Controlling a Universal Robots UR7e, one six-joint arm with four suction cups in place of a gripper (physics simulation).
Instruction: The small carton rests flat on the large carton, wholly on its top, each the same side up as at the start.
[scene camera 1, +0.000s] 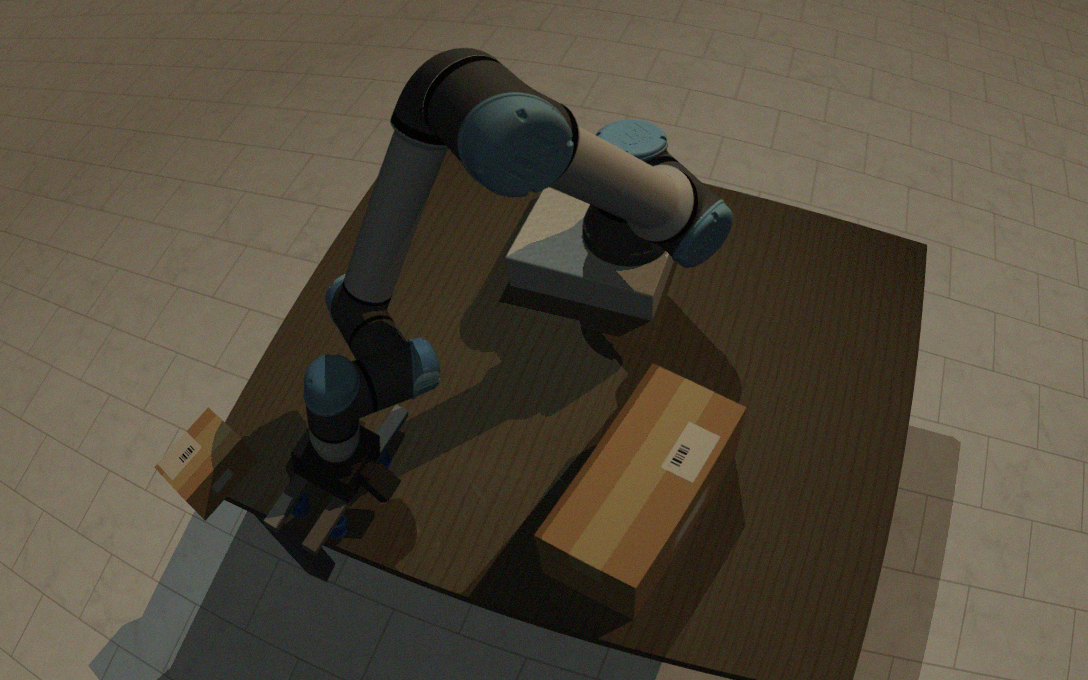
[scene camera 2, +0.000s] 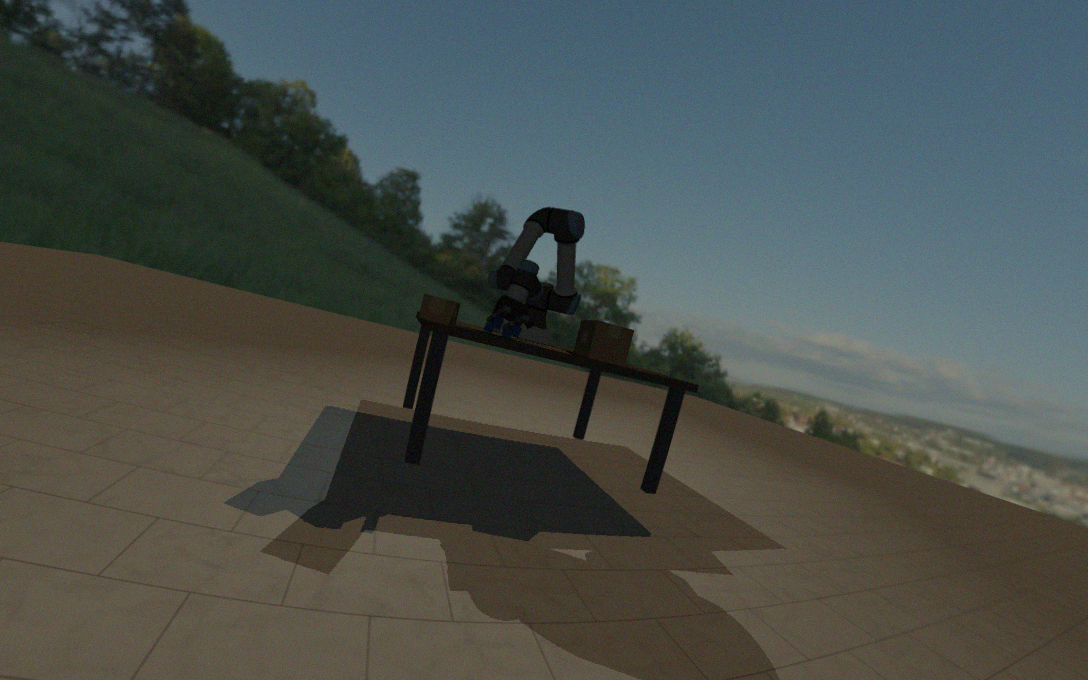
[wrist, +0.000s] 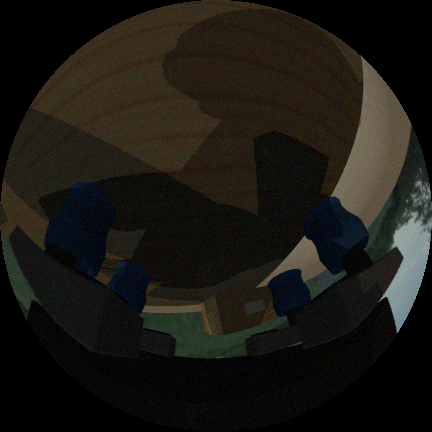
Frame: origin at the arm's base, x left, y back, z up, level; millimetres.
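Seen in the pictures: hand at its tool point: (scene camera 2: 500, 333) (wrist: 214, 258); arm's base at its link origin: (scene camera 1: 626, 233).
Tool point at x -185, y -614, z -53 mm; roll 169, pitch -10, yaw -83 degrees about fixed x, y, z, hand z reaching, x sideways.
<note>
Offsets run from my tool point to a thing's top centre.
The small carton {dy -105, dx -220, dz +66 mm} (scene camera 1: 192, 465) (scene camera 2: 439, 310) (wrist: 240, 310), brown with a pale label, stands at the table's left end, close to the corner. The large carton {dy +188, dx +432, dz +136 mm} (scene camera 1: 625, 497) (scene camera 2: 604, 341), with a lighter tape band and a white barcode label on top, stands near the table's front edge, to the right. My gripper (scene camera 1: 341, 490) (scene camera 2: 503, 326) (wrist: 207, 257) has blue suction cups that hold nothing. It is low over the table between the two cartons, nearer the small one and apart from it. Its being open is read from the bare cups.
The wooden table (scene camera 1: 802, 360) (scene camera 2: 553, 352) (wrist: 125, 125) carries the arm's pale base block (scene camera 1: 577, 280) behind the cartons. The table's front edge runs close to my gripper and the large carton. The arm's shadow falls across the table top.
</note>
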